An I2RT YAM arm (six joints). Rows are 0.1 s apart.
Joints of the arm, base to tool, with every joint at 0 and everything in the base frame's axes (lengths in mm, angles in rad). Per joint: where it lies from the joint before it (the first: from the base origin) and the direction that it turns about. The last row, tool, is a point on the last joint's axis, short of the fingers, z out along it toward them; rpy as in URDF.
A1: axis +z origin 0 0 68
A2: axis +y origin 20 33.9 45.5
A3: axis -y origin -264 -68.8 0
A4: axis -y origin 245 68.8 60
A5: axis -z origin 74 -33.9 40.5
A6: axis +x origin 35.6 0 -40.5
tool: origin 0 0 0 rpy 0 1.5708 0
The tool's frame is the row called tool.
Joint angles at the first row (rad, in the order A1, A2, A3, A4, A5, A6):
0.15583 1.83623 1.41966 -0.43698 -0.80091 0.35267
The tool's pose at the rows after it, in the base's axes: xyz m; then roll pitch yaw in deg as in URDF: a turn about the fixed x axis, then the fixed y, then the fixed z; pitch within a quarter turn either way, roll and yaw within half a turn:
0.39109, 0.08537, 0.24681, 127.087, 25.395, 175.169
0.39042, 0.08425, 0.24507, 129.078, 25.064, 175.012
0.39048, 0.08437, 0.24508, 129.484, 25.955, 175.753
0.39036, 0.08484, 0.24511, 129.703, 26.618, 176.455
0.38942, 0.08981, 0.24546, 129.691, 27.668, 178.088
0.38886, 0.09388, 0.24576, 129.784, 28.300, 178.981
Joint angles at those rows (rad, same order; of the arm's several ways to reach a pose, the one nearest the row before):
0.15126 1.83622 1.41925 -0.47701 -0.79709 0.30651
0.15086 1.83625 1.41929 -0.49459 -0.76354 0.30001
0.15126 1.83624 1.41928 -0.49381 -0.76161 0.28135
0.15240 1.83622 1.41929 -0.49383 -0.76275 0.26608
0.16461 1.83622 1.41928 -0.49040 -0.77000 0.24510
0.17490 1.83623 1.41927 -0.48542 -0.77002 0.23708

